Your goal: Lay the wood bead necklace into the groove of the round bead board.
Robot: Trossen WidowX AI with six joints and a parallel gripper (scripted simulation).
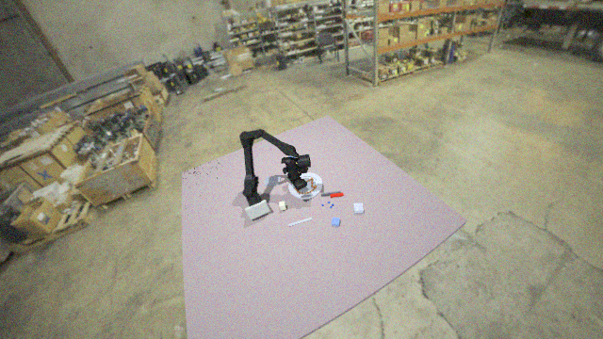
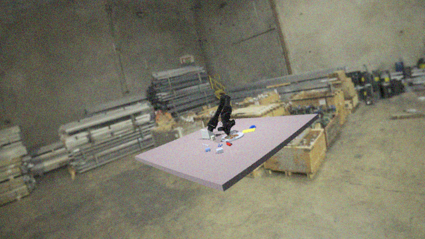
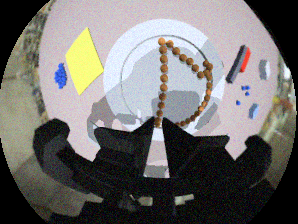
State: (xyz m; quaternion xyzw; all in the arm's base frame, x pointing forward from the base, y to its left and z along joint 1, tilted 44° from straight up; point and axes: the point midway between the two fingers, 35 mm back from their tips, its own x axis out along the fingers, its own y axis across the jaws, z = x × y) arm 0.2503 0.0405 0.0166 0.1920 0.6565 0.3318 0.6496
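The cream cube is 110 mm behind my gripper tip and 100 mm to the right of it. Round my gripper tip: red-handled tool: 170 mm ahead, 140 mm to the right, 10 mm below; then grey plate: 140 mm to the left, 120 mm behind, 10 mm below; then yellow sheet: 180 mm to the left, 80 mm ahead, 10 mm below.
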